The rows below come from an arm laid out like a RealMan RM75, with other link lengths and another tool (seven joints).
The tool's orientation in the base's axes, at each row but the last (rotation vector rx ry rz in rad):
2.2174 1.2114 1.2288
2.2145 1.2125 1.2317
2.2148 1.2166 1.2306
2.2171 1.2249 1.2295
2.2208 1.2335 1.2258
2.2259 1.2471 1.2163
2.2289 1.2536 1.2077
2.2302 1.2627 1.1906
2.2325 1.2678 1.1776
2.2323 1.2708 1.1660
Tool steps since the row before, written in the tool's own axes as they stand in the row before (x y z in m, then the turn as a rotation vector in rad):
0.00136 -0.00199 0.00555 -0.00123 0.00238 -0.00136
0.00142 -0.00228 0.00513 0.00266 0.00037 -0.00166
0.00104 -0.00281 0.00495 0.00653 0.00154 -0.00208
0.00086 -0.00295 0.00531 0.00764 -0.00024 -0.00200
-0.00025 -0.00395 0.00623 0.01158 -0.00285 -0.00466
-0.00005 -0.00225 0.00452 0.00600 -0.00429 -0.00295
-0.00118 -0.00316 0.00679 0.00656 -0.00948 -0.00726
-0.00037 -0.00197 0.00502 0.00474 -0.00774 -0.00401
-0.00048 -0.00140 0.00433 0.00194 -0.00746 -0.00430
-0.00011 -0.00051 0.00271 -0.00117 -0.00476 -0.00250
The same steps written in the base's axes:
0.00383 0.00286 -0.00370 -0.00020 -0.00253 0.00161
0.00336 0.00304 -0.00360 -0.00046 0.00174 0.00259
0.00283 0.00303 -0.00404 0.00083 0.00413 0.00562
0.00296 0.00303 -0.00444 0.00024 0.00607 0.00505
0.00284 0.00283 -0.00620 -0.00227 0.01043 0.00707
0.00237 0.00182 -0.00407 -0.00314 0.00694 0.00225
0.00334 0.00169 -0.00659 -0.00926 0.00980 0.00193
0.00276 0.00142 -0.00443 -0.00622 0.00773 0.00010
0.00247 0.00090 -0.00374 -0.00704 0.00524 -0.00096
0.00179 0.00050 -0.00204 -0.00495 0.00139 -0.00195

